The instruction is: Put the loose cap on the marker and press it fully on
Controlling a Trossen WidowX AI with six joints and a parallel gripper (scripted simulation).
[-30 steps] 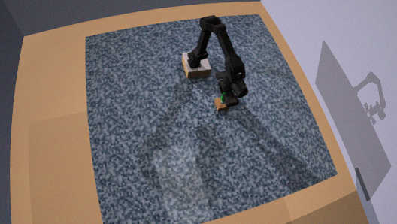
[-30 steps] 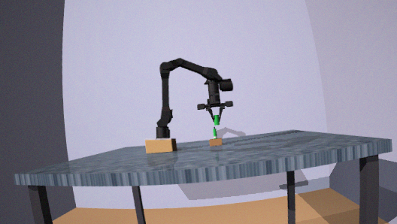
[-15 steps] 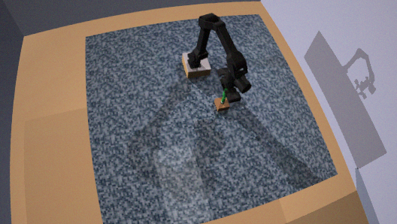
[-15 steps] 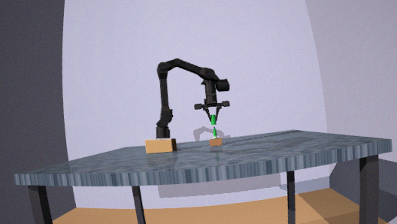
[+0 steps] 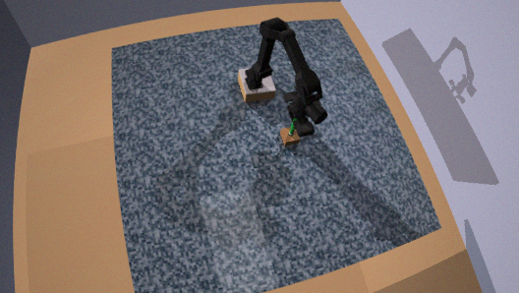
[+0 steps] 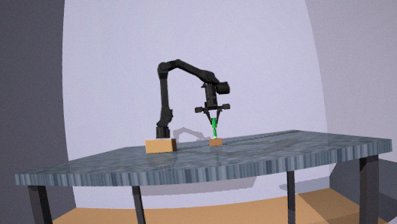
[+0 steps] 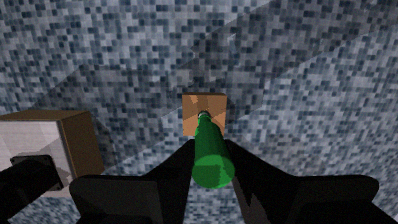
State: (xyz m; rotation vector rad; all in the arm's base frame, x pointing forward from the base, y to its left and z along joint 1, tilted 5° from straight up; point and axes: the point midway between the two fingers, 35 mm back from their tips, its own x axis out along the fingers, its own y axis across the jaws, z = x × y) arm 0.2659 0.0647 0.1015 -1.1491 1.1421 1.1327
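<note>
Right now my gripper tip is 90 mm above the holder block. From my gripper tip the other things lie so: green cap: 10 mm above.
</note>
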